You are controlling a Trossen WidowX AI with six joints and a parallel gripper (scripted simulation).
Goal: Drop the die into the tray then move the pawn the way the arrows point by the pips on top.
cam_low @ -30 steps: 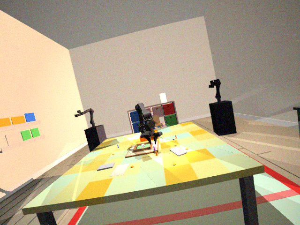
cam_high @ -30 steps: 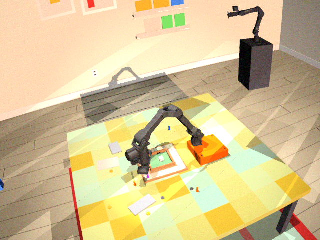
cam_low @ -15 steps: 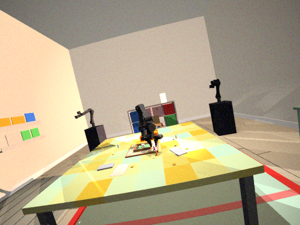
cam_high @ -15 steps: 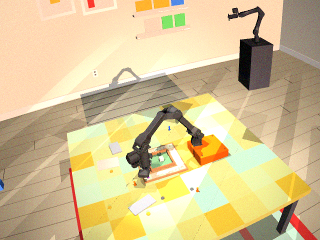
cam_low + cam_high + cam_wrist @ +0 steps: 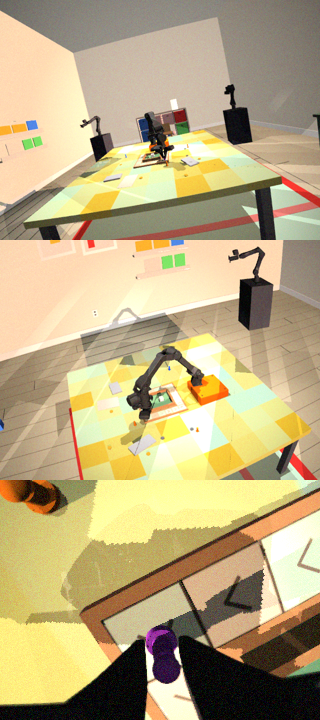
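The white die lies 110 mm behind my gripper tip and 120 mm to the right of it. From my gripper tip the other things lie so: purple pawn: right at my gripper tip; then green dice tray: 100 mm behind, 120 mm to the right, 20 mm below; then grey card: 70 mm ahead, 190 mm to the left, 20 mm below.
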